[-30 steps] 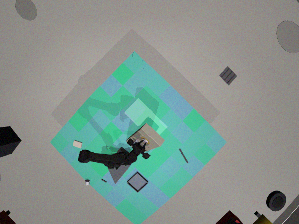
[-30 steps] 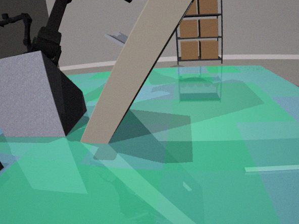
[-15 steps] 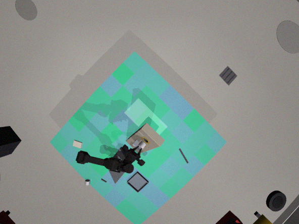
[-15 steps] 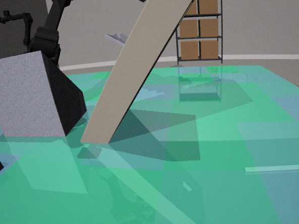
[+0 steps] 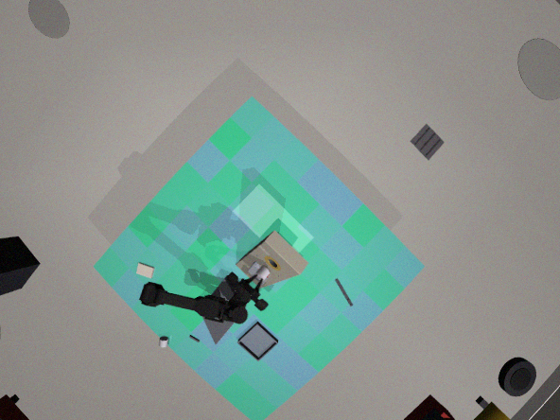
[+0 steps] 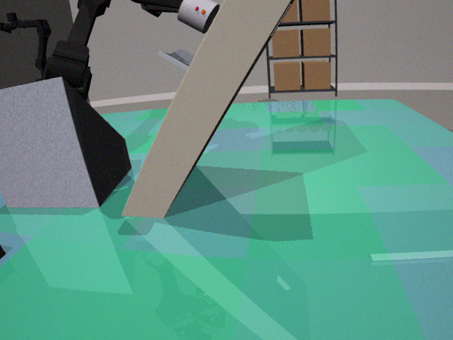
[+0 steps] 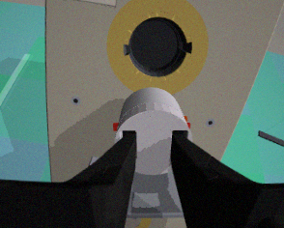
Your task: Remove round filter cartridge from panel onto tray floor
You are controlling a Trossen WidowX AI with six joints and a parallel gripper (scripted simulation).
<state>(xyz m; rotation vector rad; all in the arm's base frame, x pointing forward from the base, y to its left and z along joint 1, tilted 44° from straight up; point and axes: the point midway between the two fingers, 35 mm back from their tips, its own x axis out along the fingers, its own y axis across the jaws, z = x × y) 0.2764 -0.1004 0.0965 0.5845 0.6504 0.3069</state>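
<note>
My gripper tip is now 10 mm short of the round grey filter cartridge and 10 mm above it. Also, from my gripper tip: small beige box (510 mm behind, 420 mm to the left, 270 mm below); then dark-rimmed tray (350 mm behind, 270 mm to the right, 270 mm below).
</note>
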